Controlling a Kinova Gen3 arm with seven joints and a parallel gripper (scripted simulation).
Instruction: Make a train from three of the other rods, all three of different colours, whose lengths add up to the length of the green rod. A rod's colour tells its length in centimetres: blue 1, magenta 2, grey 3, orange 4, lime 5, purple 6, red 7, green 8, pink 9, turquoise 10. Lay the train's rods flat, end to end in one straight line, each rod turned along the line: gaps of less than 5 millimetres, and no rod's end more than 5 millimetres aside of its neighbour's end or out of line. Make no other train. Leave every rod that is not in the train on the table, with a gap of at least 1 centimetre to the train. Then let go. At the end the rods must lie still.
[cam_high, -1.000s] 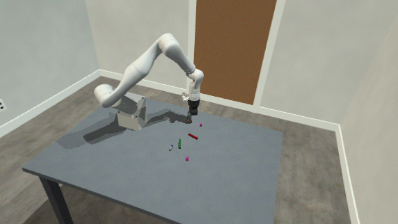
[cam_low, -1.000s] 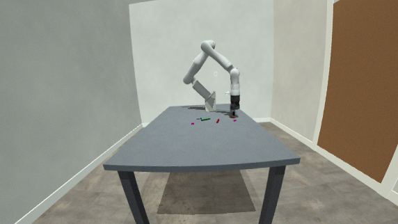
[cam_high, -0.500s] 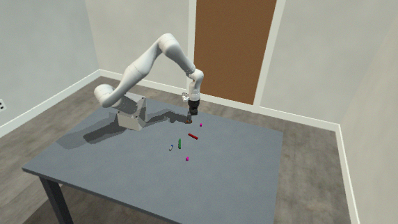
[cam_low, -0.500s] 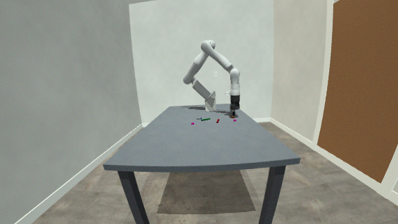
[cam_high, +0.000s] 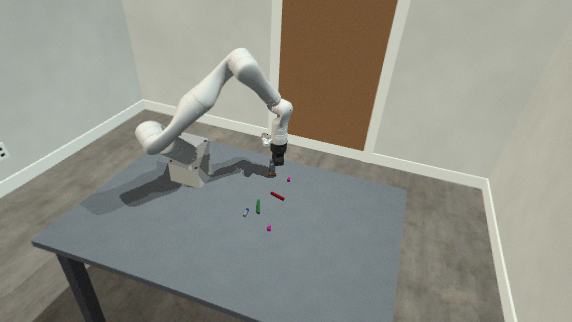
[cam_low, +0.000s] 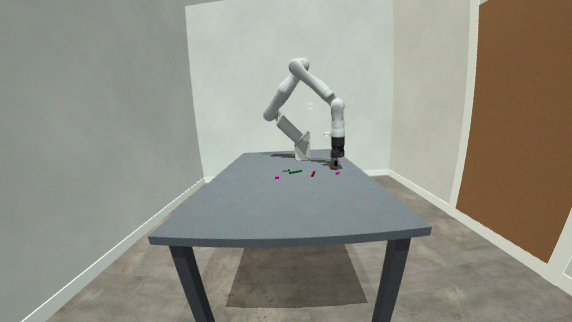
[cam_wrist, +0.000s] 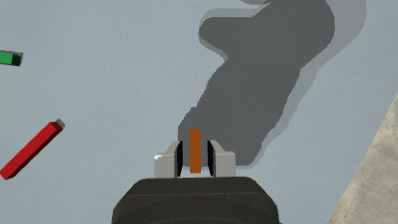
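Now: the orange rod 30 mm below my hand. From my hand the other things lie so: red rod: 80 mm ahead, 140 mm to the right, 30 mm below; then blue rod: 10 mm behind, 270 mm to the right, 30 mm below; then green rod: 30 mm ahead, 230 mm to the right, 30 mm below.
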